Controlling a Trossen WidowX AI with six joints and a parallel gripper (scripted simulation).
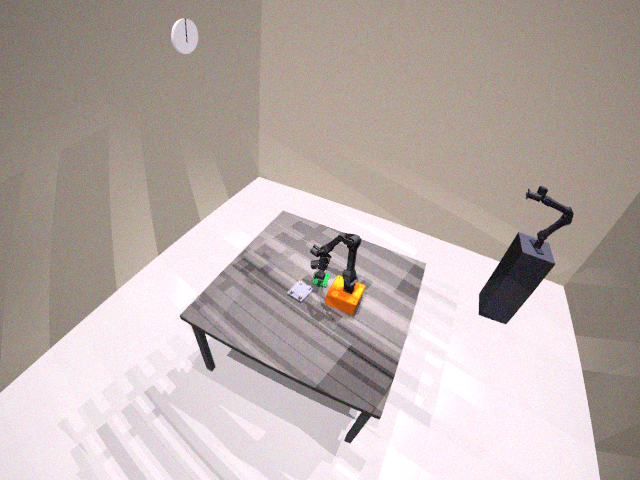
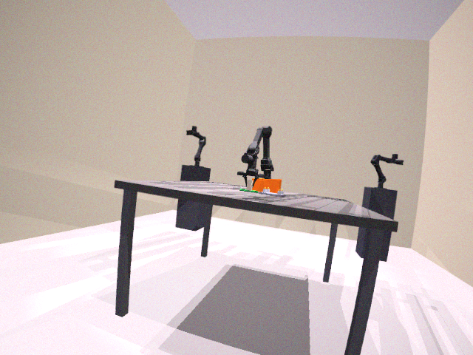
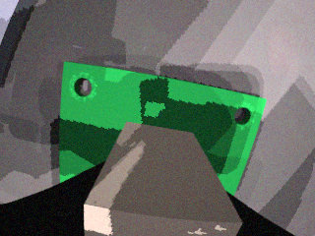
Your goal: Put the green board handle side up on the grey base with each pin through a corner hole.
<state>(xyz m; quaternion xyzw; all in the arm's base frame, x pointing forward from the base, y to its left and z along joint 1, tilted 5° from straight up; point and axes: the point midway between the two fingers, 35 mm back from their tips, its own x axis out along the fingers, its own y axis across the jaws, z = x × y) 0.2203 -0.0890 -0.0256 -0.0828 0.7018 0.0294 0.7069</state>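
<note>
My gripper tip is 17 cm to the right of the grey base, 8 cm short of it and 2 cm above it. Round my gripper tip: green board: right at my gripper tip.
</note>
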